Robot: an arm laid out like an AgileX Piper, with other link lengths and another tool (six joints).
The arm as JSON. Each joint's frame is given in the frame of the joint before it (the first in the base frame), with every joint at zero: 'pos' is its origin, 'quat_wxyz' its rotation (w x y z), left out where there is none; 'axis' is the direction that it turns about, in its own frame. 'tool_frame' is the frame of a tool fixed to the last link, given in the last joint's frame.
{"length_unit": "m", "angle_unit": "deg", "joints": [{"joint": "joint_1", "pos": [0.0, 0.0, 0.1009], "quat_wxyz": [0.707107, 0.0, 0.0, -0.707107], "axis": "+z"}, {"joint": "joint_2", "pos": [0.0, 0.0, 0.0], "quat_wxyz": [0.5, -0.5, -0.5, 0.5], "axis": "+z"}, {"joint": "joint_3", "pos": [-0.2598, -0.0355, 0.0], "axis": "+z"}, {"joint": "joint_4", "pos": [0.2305, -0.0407, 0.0], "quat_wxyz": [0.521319, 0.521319, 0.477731, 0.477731], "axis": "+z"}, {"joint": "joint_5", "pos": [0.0, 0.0, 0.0], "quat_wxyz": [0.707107, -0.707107, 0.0, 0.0], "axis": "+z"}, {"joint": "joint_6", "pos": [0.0, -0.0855, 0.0], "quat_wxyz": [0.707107, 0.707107, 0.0, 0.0], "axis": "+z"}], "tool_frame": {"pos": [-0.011, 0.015, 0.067], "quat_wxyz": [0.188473, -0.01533, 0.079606, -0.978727]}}
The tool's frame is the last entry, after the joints.
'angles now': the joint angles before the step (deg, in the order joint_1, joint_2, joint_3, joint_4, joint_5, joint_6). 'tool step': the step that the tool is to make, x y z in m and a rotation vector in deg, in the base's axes. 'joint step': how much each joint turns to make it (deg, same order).
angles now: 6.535 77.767 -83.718 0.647 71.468 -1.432
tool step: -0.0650 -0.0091 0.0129 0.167 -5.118 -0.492
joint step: 0.012 -15.691 10.458 -0.655 0.127 0.414
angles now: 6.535 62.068 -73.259 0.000 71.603 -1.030
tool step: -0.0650 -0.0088 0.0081 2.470 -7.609 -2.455
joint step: -0.027 -16.809 8.636 -0.281 0.338 2.975
